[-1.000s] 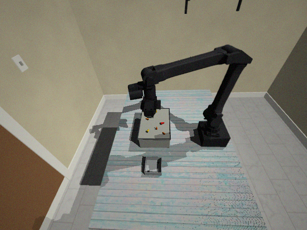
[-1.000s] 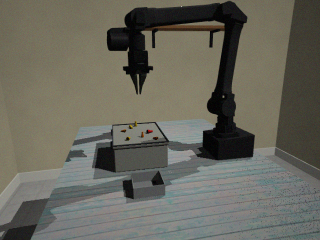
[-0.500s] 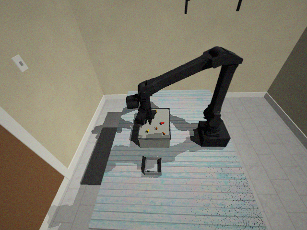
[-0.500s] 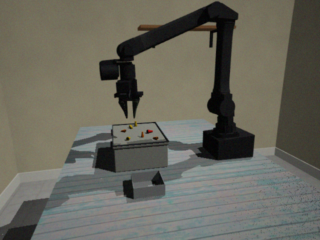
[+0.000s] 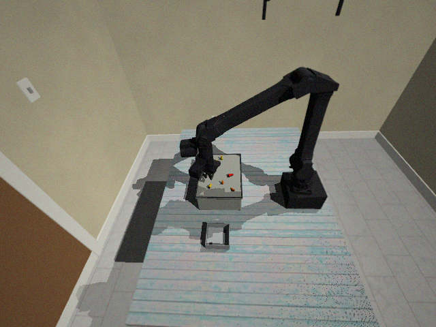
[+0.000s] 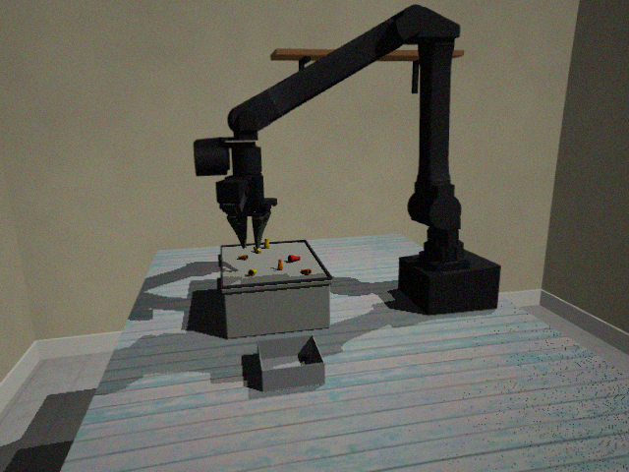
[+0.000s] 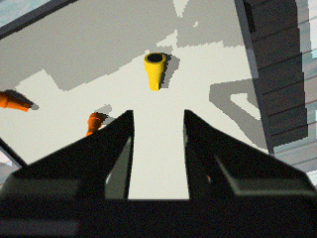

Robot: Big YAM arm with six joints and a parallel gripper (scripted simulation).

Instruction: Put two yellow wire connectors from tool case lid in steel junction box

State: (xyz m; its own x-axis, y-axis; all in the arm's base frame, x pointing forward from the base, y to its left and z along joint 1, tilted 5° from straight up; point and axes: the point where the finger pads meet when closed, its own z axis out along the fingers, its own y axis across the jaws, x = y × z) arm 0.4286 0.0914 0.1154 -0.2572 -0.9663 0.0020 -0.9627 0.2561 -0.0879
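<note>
Now: the grey tool case 3 cm behind my hand, 8 cm to the right of it and 9 cm below it. From my hand the other things lie so: red connector: 9 cm behind, 8 cm to the right, 6 cm below.
</note>
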